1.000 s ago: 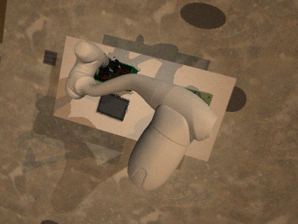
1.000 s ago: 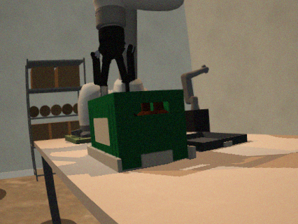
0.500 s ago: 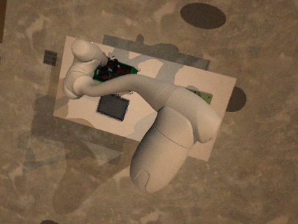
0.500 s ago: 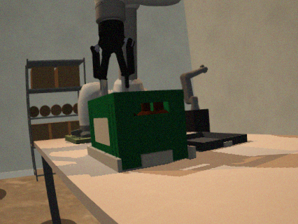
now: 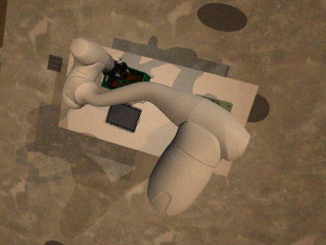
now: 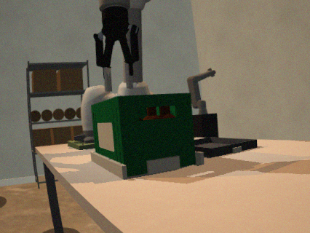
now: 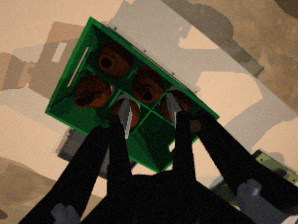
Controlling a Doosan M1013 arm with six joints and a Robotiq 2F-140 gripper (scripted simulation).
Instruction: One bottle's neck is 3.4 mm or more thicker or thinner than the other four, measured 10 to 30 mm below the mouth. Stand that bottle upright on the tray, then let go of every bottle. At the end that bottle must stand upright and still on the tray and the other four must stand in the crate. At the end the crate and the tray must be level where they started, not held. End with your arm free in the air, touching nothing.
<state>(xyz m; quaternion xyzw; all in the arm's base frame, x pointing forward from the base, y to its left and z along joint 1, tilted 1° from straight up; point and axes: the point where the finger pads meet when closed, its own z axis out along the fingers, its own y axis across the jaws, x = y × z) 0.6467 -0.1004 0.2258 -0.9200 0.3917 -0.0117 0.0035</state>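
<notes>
The green crate is 15 cm below my hand and 4 cm to the left of it. Round my hand: brown bottle 15 cm below; dark tray 31 cm to the left, 22 cm below, 2 cm behind.
</notes>
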